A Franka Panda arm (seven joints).
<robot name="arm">
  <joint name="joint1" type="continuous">
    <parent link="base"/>
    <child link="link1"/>
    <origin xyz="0 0 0.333" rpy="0 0 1.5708"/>
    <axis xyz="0 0 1"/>
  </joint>
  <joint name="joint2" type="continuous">
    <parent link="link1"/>
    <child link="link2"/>
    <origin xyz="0 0 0" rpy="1.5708 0 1.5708"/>
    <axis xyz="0 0 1"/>
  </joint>
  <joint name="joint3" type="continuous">
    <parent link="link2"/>
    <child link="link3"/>
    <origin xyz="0 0.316 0" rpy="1.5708 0 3.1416"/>
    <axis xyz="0 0 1"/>
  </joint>
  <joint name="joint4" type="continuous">
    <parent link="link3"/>
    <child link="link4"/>
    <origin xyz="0.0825 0 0" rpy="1.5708 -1.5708 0"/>
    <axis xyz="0 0 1"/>
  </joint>
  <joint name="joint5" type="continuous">
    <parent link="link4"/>
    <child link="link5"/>
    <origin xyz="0.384 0.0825 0" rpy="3.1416 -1.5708 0"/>
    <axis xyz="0 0 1"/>
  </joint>
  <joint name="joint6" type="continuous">
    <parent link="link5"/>
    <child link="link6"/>
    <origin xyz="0 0 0" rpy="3.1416 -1.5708 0"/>
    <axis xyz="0 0 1"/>
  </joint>
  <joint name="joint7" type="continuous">
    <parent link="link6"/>
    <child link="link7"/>
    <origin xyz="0 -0.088 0" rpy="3.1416 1.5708 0"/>
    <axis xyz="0 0 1"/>
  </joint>
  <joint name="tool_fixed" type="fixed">
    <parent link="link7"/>
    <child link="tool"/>
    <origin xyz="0 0 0.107" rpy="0 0 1.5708"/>
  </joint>
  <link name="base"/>
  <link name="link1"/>
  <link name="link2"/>
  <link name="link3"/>
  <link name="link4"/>
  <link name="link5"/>
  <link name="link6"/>
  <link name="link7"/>
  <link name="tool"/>
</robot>
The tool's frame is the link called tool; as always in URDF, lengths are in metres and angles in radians. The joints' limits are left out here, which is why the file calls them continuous.
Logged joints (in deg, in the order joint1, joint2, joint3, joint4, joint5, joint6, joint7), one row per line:
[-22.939 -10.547 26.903 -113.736 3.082 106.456 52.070]
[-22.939 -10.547 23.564 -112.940 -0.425 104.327 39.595]
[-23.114 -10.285 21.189 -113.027 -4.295 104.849 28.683]
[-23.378 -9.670 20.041 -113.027 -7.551 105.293 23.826]
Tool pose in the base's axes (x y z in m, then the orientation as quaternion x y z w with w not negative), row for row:
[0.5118 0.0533 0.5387 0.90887 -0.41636 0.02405 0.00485]
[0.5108 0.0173 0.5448 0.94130 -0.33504 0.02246 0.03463]
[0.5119 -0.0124 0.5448 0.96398 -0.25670 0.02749 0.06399]
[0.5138 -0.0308 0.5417 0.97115 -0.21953 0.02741 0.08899]
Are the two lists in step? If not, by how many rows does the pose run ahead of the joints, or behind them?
They are in step.
